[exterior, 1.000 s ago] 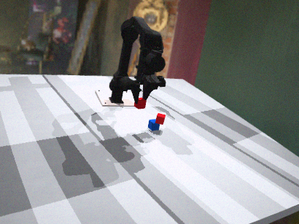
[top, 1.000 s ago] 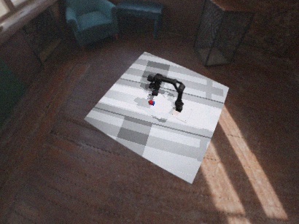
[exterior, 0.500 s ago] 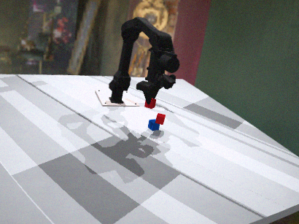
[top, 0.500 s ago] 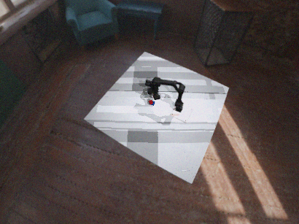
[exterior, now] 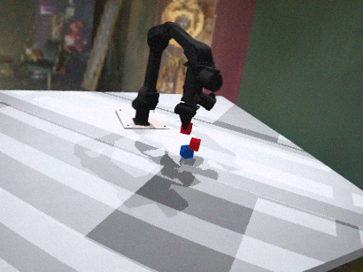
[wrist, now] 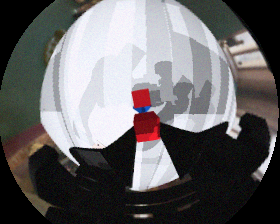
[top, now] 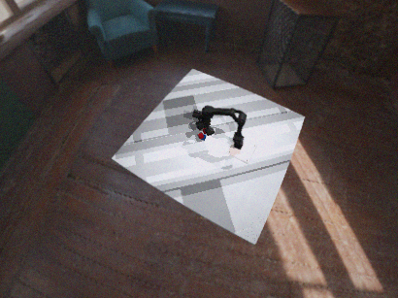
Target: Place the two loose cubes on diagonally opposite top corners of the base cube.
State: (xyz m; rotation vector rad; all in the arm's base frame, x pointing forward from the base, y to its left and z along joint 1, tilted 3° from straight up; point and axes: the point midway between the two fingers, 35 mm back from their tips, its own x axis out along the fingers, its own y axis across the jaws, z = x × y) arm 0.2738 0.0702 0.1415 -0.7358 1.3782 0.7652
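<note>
Now: gripper tip 9 cm above the blue base cube, 1 cm to the right of it and 1 cm short of it.
</note>
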